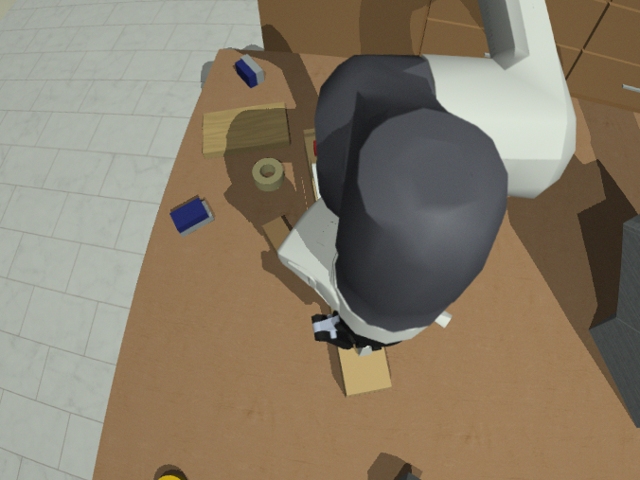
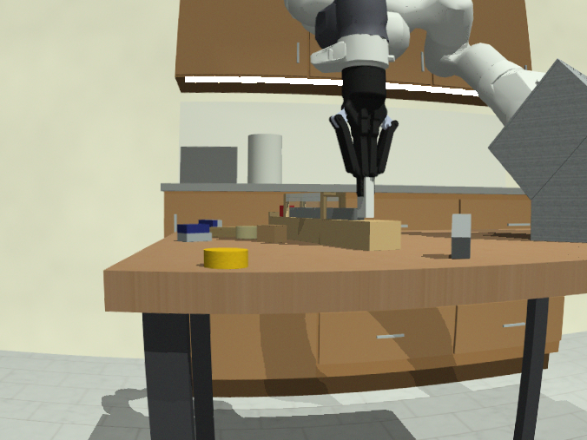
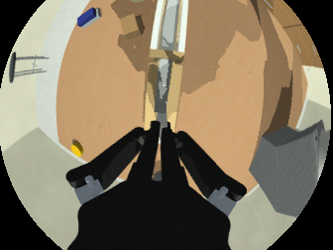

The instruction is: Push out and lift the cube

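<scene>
Right now my hand is 7 cm short of the red cube, 30 cm to the left of it and 3 cm above it. Also, from my hand: tan box 13 cm ahead, 16 cm to the right, 7 cm below; then wooden channel 4 cm ahead, 18 cm to the right, 3 cm below; then grey block 6 cm behind, 21 cm to the left, 5 cm below.
</scene>
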